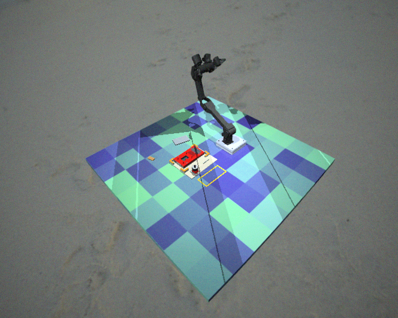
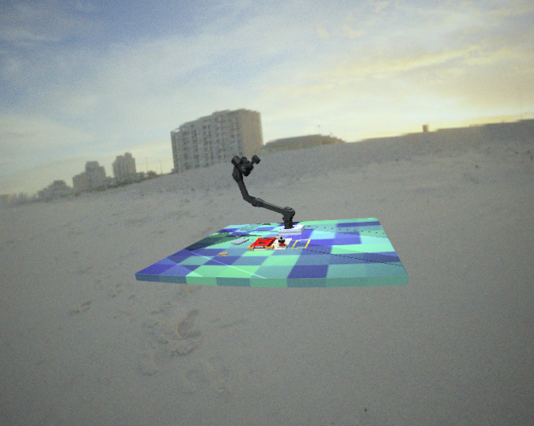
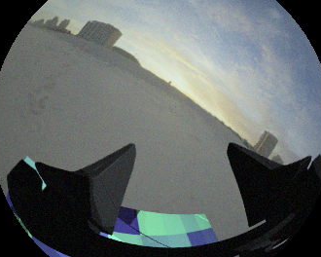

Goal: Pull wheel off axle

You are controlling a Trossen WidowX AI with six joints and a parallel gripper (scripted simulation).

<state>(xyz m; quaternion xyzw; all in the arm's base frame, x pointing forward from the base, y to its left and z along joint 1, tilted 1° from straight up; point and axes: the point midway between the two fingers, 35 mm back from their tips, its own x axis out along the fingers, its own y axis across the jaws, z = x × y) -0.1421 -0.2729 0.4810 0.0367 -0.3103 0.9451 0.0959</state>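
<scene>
The wheel is 53 cm ahead of my gripper tip, 48 cm below it and 34 cm to the left of it.
</scene>
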